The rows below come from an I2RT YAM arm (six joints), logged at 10 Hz.
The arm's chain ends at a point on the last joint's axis. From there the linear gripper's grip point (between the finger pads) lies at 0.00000 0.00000 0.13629 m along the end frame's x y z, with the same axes.
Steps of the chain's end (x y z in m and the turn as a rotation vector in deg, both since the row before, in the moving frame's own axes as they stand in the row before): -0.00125, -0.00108, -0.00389, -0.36, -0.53, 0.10; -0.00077, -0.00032, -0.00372, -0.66, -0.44, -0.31; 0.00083, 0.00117, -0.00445, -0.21, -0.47, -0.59; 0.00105, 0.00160, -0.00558, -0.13, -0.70, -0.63; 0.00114, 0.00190, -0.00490, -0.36, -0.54, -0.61; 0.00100, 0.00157, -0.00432, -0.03, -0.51, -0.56
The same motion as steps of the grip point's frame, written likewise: -0.00251, -0.00022, -0.00390, -0.36, -0.53, 0.10; -0.00181, 0.00125, -0.00373, -0.66, -0.44, -0.31; -0.00029, 0.00168, -0.00446, -0.21, -0.47, -0.59; -0.00061, 0.00192, -0.00559, -0.13, -0.70, -0.63; -0.00014, 0.00276, -0.00491, -0.36, -0.54, -0.61; -0.00021, 0.00165, -0.00433, -0.03, -0.51, -0.56
